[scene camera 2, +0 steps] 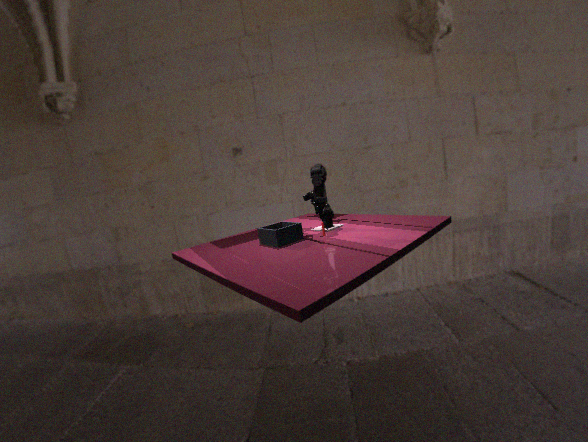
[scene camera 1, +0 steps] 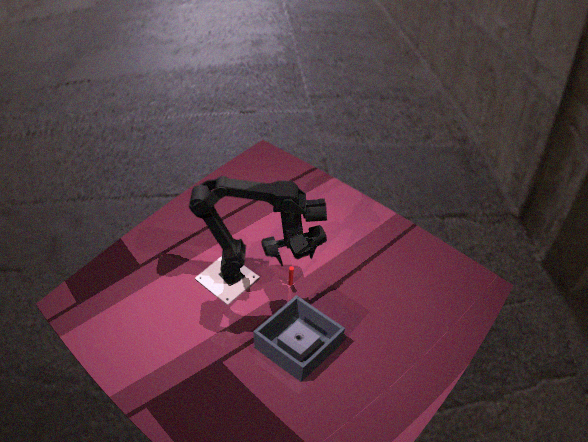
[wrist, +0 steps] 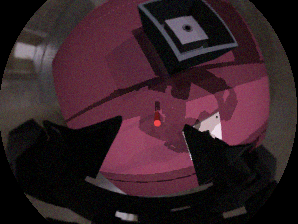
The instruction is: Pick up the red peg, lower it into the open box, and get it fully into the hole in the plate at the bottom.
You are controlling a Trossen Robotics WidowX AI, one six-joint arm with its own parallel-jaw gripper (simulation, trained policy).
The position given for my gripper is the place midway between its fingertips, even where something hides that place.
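Note:
In scene camera 1, my gripper [scene camera 1: 296,261], a grey box [scene camera 1: 265,337], a grey plate [scene camera 1: 298,341]. In scene camera 2, the grey box [scene camera 2: 282,233]. Scene camera 2 misses the grey plate, hidden by the grey box. In the wrist view, my gripper [wrist: 154,123], the grey plate [wrist: 186,34].

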